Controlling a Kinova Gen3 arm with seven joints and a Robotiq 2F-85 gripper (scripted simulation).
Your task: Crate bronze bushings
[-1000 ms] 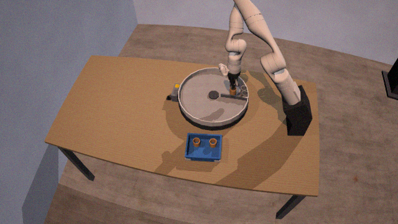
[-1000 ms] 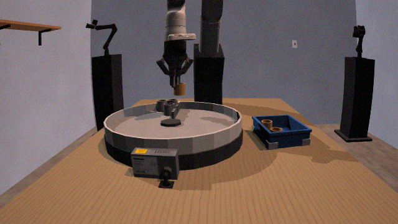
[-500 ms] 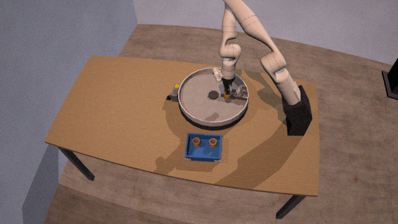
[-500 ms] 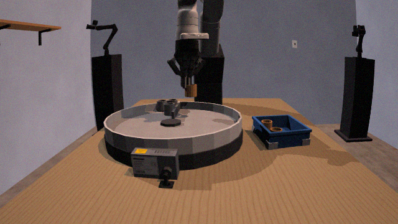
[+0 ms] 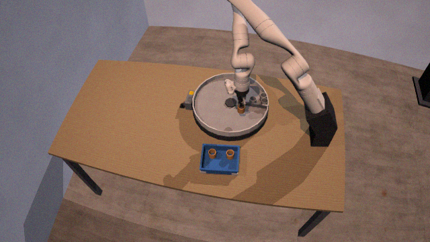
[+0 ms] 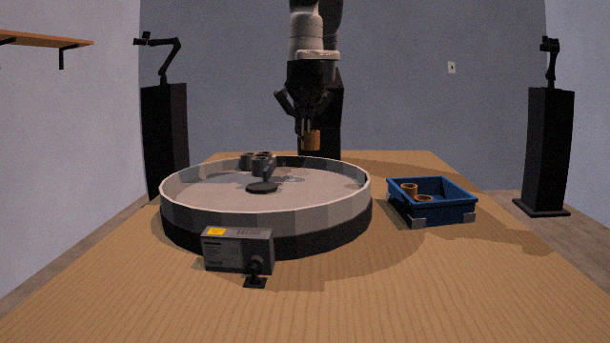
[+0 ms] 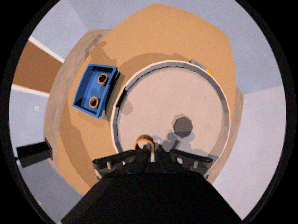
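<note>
Right now my hand is 40 mm short of the blue crate, 270 mm to the right of it and 140 mm above it.
</note>
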